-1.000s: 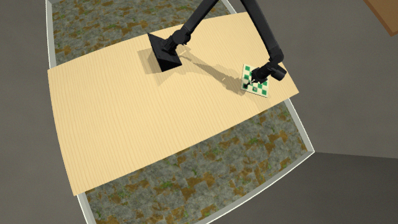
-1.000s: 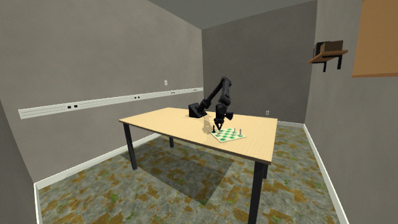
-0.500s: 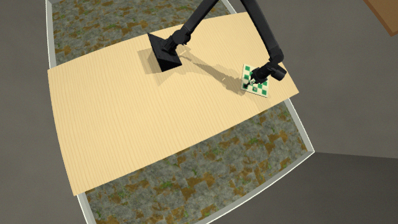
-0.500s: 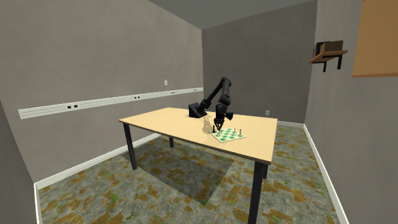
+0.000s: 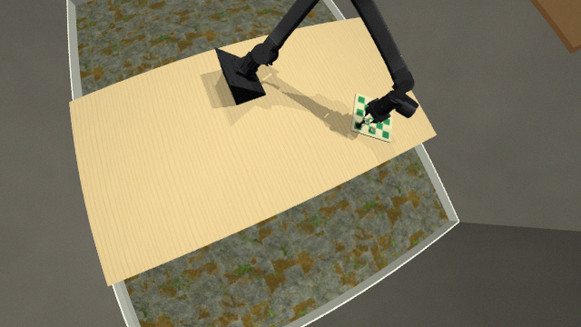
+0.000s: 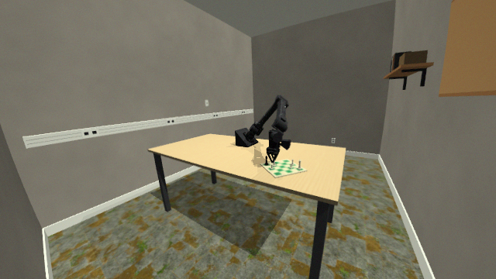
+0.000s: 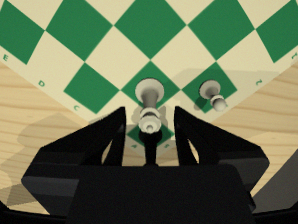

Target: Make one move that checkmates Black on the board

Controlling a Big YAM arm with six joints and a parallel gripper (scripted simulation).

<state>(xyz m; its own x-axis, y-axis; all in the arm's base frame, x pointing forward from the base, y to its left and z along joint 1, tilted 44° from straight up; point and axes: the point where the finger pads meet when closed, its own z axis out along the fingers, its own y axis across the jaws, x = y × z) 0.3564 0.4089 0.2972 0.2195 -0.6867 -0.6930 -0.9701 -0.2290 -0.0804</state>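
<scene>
The white piece is 10 mm below my hand. Also, from my hand: black piece 50 mm to the right, 10 mm ahead; then chessboard 60 mm to the left, 40 mm below, 10 mm behind.
</scene>
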